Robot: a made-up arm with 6 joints. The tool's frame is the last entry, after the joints.
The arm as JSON. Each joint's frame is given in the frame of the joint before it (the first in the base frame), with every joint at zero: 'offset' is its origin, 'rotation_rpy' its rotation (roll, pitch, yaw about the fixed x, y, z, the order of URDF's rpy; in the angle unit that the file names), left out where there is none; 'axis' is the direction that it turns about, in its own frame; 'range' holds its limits. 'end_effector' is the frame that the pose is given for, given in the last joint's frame.
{
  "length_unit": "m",
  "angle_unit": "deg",
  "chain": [
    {
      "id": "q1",
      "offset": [
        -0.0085,
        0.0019,
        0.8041
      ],
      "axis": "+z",
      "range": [
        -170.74,
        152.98
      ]
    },
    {
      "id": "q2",
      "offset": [
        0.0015,
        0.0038,
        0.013
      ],
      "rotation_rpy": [
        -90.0,
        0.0,
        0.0
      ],
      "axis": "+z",
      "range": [
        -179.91,
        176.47
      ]
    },
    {
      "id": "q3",
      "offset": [
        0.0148,
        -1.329,
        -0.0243
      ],
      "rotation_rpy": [
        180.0,
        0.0,
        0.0
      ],
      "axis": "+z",
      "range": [
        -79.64,
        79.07
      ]
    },
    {
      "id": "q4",
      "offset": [
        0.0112,
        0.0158,
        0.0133
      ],
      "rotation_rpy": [
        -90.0,
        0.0,
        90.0
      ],
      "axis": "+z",
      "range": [
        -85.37,
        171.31
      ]
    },
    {
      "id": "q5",
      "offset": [
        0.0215,
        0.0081,
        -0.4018
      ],
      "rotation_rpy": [
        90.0,
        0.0,
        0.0
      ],
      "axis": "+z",
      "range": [
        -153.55,
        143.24
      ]
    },
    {
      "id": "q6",
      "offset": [
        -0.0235,
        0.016,
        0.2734
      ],
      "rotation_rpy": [
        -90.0,
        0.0,
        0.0
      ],
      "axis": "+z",
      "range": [
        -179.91,
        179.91
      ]
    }
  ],
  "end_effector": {
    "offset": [
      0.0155,
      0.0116,
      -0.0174
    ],
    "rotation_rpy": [
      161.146,
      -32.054,
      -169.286
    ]
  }
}
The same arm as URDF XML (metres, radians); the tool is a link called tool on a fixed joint. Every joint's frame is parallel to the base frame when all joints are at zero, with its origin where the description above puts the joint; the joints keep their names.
<robot name="arm">
<joint name="q1" type="revolute"><parent link="base"/><child link="link1"/><origin xyz="-0.0085 0.0019 0.8041"/><axis xyz="0 0 1"/><limit lower="-2.98" upper="2.67"/></joint>
<joint name="q2" type="revolute"><parent link="link1"/><child link="link2"/><origin xyz="0.0015 0.0038 0.013"/><axis xyz="0 1 0"/><limit lower="-3.14" upper="3.08"/></joint>
<joint name="q3" type="revolute"><parent link="link2"/><child link="link3"/><origin xyz="0.0148 -0.0243 1.329"/><axis xyz="0 -1 0"/><limit lower="-1.39" upper="1.38"/></joint>
<joint name="q4" type="revolute"><parent link="link3"/><child link="link4"/><origin xyz="0.0112 -0.0133 0.0158"/><axis xyz="-1 0 0"/><limit lower="-1.49" upper="2.9899"/></joint>
<joint name="q5" type="revolute"><parent link="link4"/><child link="link5"/><origin xyz="0.4018 0.0081 0.0215"/><axis xyz="0 -1 0"/><limit lower="-2.68" upper="2.5"/></joint>
<joint name="q6" type="revolute"><parent link="link5"/><child link="link6"/><origin xyz="-0.016 -0.2734 -0.0235"/><axis xyz="-1 0 0"/><limit lower="-3.14" upper="3.14"/></joint>
<joint name="tool_joint" type="fixed"><parent link="link6"/><child link="tool"/><origin xyz="0.0174 0.0116 0.0155" rpy="-3.1282 0.9841 -2.853"/></joint>
<link name="base"/>
<link name="link1"/>
<link name="link2"/>
<link name="link3"/>
<link name="link4"/>
<link name="link5"/>
<link name="link6"/>
<link name="tool"/>
</robot>

